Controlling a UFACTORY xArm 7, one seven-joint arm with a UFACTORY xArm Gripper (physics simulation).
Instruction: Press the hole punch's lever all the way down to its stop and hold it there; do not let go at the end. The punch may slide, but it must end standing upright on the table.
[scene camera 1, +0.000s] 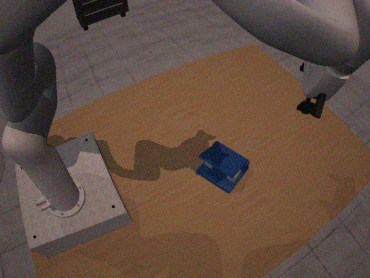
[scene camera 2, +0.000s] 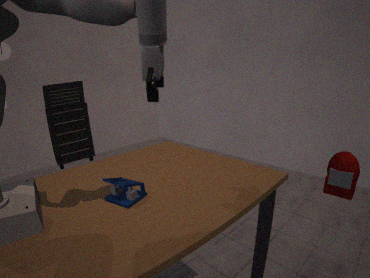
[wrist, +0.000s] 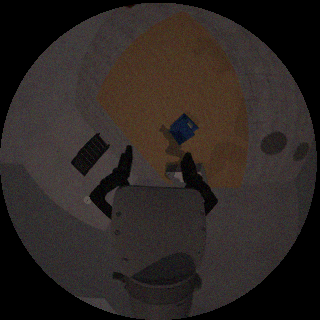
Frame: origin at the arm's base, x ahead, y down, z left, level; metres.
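Where they show: gripper, fingertip midpoint: (scene camera 1: 304, 90) (scene camera 2: 156, 93) (wrist: 158, 154); arm's base, link origin: (scene camera 1: 65, 197).
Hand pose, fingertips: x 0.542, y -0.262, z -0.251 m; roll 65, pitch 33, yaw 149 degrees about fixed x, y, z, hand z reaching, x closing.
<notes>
Each offset is from my fingertips to the top centre of the thing. Level surfaces: height alone.
The blue hole punch @(dx -0.103, dy +0.268, dz +0.113 m) (scene camera 1: 216, 176) (scene camera 2: 124, 201) (wrist: 183, 128) stands upright on the table, with its base flat on the wood. Its lever @(dx -0.103, dy +0.268, dz +0.113 m) (scene camera 1: 231, 159) (scene camera 2: 123, 180) is up, with a visible gap between lever and base in both scene views. Grey metal parts show in the gap. My gripper (scene camera 1: 310, 109) (scene camera 2: 153, 94) (wrist: 158, 154) is open, with its black fingers wide apart in the wrist view. It hangs high above the table, well away from the punch and touching nothing.
The wooden table @(dy +0.353 m) (scene camera 1: 170, 100) (scene camera 2: 200, 190) (wrist: 165, 65) carries the arm's pale base block (scene camera 1: 102, 195) (scene camera 2: 20, 220) at one side. A black slatted unit (scene camera 1: 102, 9) (scene camera 2: 70, 127) (wrist: 90, 154) stands on the floor beyond the table. A red round-topped object (scene camera 2: 344, 160) stands on the floor at the right.
</notes>
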